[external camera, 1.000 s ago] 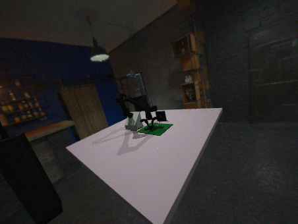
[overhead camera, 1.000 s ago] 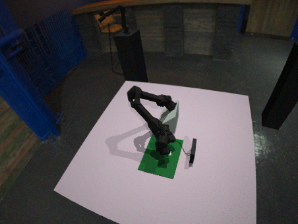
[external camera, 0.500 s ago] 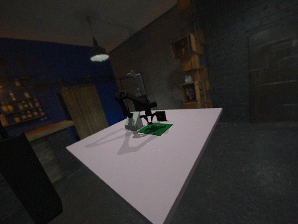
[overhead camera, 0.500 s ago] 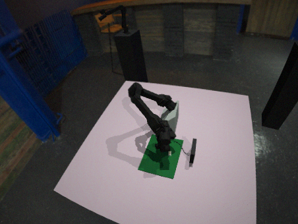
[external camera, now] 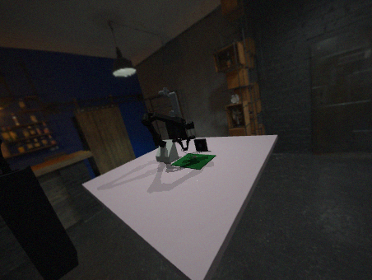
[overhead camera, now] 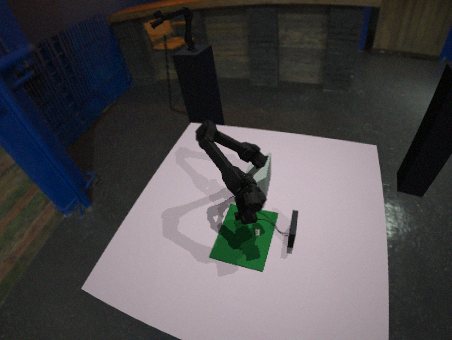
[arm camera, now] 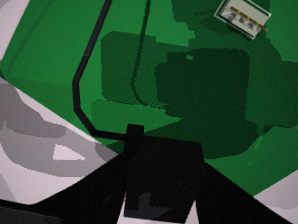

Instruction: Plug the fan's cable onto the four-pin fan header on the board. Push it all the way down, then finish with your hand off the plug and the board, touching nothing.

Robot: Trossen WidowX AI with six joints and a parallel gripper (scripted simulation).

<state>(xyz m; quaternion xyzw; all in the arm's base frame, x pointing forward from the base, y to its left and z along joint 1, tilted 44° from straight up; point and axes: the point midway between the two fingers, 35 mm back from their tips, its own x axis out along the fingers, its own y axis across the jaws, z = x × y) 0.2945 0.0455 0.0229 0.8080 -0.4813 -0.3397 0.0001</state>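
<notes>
My gripper tip is now 8 cm to the right of the white four-pin fan header and 11 cm above it. Round my gripper tip: green board 3 cm ahead, 3 cm to the left, 12 cm below; fan plug 1 cm to the right; black fan 4 cm behind, 22 cm to the left, 5 cm below.
</notes>
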